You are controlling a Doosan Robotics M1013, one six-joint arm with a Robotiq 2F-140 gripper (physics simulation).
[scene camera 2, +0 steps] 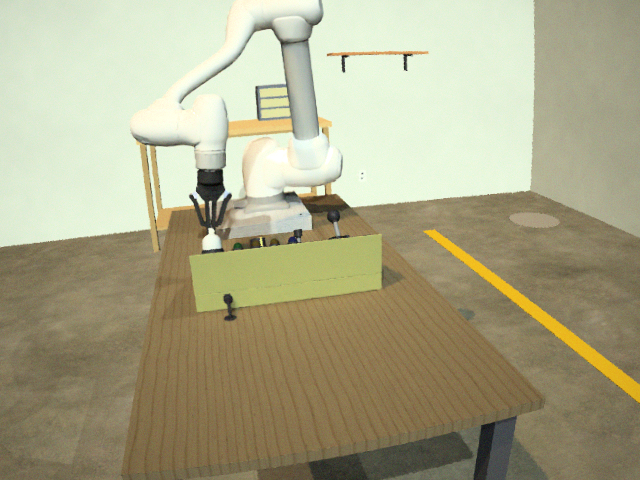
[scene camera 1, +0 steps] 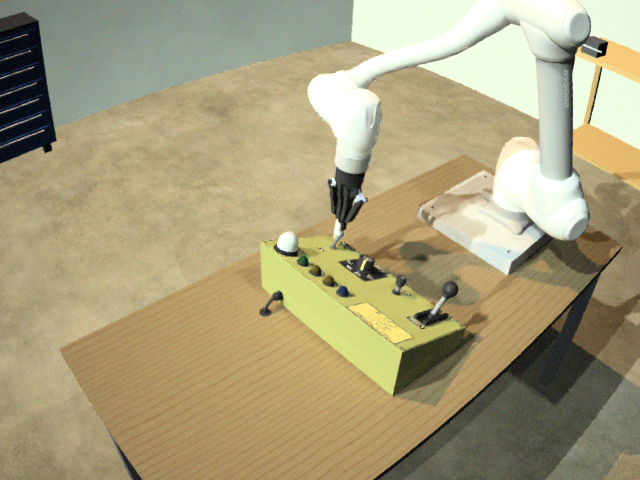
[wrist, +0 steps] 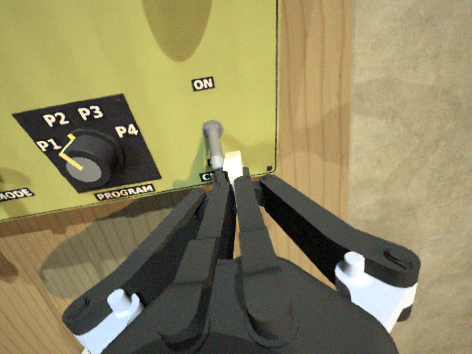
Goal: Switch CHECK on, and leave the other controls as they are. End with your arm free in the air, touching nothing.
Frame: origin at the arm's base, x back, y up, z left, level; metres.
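Seen in the pictures: gripper, fingertip midpoint: (scene camera 1: 338,237) (wrist: 235,163); arm's base, link origin: (scene camera 2: 265,205) (scene camera 1: 511,213).
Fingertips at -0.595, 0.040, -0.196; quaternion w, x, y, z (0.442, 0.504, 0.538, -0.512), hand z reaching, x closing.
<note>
Pixels of each thing's top centre, then the offset from my fingertips to it, as dx, dy, dz. "spot": a spot on its surface instead.
- grey toggle lever, top centre: (wrist: 215,154) (scene camera 1: 337,233) -0.021, +0.034, +0.018
- label, surface spot: (wrist: 203,84) spot: -0.079, +0.010, +0.021
- PROGRAM knob, top centre: (wrist: 77,168) (scene camera 1: 366,257) -0.024, +0.032, +0.138
- white dome, surface spot: (scene camera 1: 287,242) (scene camera 2: 216,239) spot: -0.197, +0.090, +0.031
- small MODE lever, top centre: (scene camera 1: 399,278) (scene camera 2: 298,229) -0.020, +0.040, +0.258
- ball-topped lever, top centre: (scene camera 1: 441,297) (scene camera 2: 336,220) +0.008, +0.047, +0.377
- small black crank, surface spot: (scene camera 2: 229,306) (scene camera 1: 268,303) spot: -0.270, -0.065, +0.046
The yellow-green control box (scene camera 1: 330,315) (scene camera 2: 289,273) (wrist: 240,55) stands on the table. Its CHECK switch, a grey toggle lever (scene camera 1: 336,241) (wrist: 215,145), leans toward the OFF and CHECK labels, away from the ON label (wrist: 203,84). The OFF label is mostly hidden. In scene camera 2 the switch does not show. My gripper (scene camera 1: 339,227) (scene camera 2: 210,228) (wrist: 235,163) is shut and empty, pointing down. Its pale fingertips are right beside the lever's free end, on the side toward the box's near corner in the wrist view. I cannot tell whether they touch it.
The PROGRAM knob (scene camera 1: 364,265) (wrist: 91,159), a white dome (scene camera 1: 287,242) (scene camera 2: 211,242), coloured lamps, a small MODE lever (scene camera 1: 399,284) and a ball-topped lever (scene camera 1: 445,299) (scene camera 2: 334,224) stand on the box. A small black crank (scene camera 1: 270,303) (scene camera 2: 229,306) is at its side.
</note>
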